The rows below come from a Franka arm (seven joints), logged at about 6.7 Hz.
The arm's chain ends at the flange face. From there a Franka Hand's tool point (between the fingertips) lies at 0.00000 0.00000 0.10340 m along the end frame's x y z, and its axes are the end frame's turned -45 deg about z.
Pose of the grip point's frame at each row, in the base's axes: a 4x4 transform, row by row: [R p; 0 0 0 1], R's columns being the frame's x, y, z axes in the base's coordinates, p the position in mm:
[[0.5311 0.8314 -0.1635 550.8], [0.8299 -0.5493 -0.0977 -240.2], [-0.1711 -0.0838 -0.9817 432.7], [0 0 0 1]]
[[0.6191 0.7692 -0.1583 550.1], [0.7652 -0.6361 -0.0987 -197.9], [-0.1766 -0.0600 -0.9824 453.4], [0 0 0 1]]
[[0.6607 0.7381 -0.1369 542.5], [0.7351 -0.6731 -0.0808 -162.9], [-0.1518 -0.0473 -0.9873 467.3], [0 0 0 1]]
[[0.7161 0.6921 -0.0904 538.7], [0.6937 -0.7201 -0.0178 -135.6], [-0.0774 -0.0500 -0.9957 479.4], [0 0 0 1]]
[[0.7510 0.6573 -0.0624 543.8], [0.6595 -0.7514 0.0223 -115.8], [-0.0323 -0.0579 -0.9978 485.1], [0 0 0 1]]
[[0.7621 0.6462 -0.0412 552.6], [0.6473 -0.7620 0.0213 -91.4], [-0.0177 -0.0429 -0.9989 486.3], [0 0 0 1]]
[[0.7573 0.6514 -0.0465 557.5], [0.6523 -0.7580 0.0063 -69.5], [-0.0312 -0.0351 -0.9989 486.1], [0 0 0 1]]
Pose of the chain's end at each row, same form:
[[0.9634 0.2123 -0.1635 567.7], [0.1984 -0.9752 -0.0977 -230.1], [-0.1802 0.0617 -0.9817 534.2], [0 0 0 1]]
[[0.9817 0.1061 -0.1583 566.5], [0.0913 -0.9909 -0.0987 -187.7], [-0.1673 0.0824 -0.9824 555.0], [0 0 0 1]]
[[0.9891 0.0547 -0.1369 556.7], [0.0438 -0.9957 -0.0808 -154.5], [-0.1408 0.0739 -0.9873 569.4], [0 0 0 1]]
[[0.9957 -0.0170 -0.0904 548.0], [-0.0187 -0.9997 -0.0178 -133.8], [-0.0901 0.0194 -0.9957 582.4], [0 0 0 1]]
[[0.9958 -0.0663 -0.0624 550.3], [-0.0650 -0.9977 0.0223 -118.1], [-0.0638 -0.0181 -0.9978 588.3], [0 0 0 1]]
[[0.9958 -0.0820 -0.0412 556.9], [-0.0811 -0.9965 0.0213 -93.6], [-0.0429 -0.0178 -0.9989 589.6], [0 0 0 1]]
[[0.9961 -0.0749 -0.0465 562.3], [-0.0747 -0.9972 0.0063 -70.2], [-0.0469 -0.0028 -0.9989 589.4], [0 0 0 1]]

